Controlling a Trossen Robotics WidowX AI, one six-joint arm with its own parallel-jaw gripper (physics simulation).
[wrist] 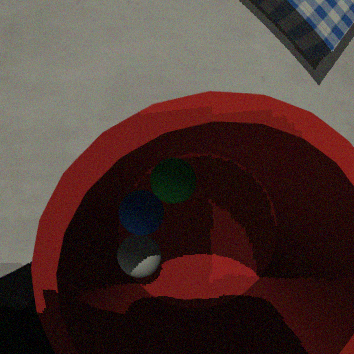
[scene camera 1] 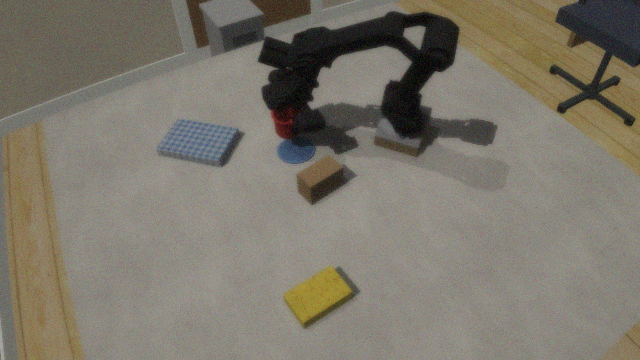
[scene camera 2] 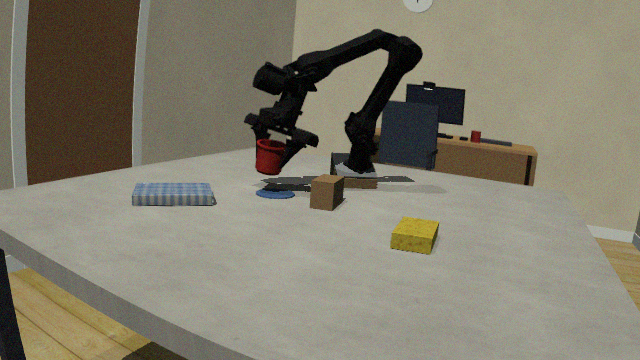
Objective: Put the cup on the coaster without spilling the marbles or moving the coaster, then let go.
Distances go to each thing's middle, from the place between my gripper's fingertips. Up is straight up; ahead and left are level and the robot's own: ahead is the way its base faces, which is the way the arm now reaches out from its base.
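With respect to the blue round coaster [scene camera 1: 299, 149], my hand is 10 mm past it, 20 mm to the right of it and 70 mm above it. Going by their middles, of the things named here the blue round coaster is the farthest from my hand. The red cup [scene camera 2: 269, 153] is 10 mm above my hand. The green marble [wrist: 172, 180] is 20 mm ahead of my hand, 10 mm to the left of it and 10 mm below it, whereas the blue marble [wrist: 140, 212] is 20 mm to the left of my hand and 10 mm below it.
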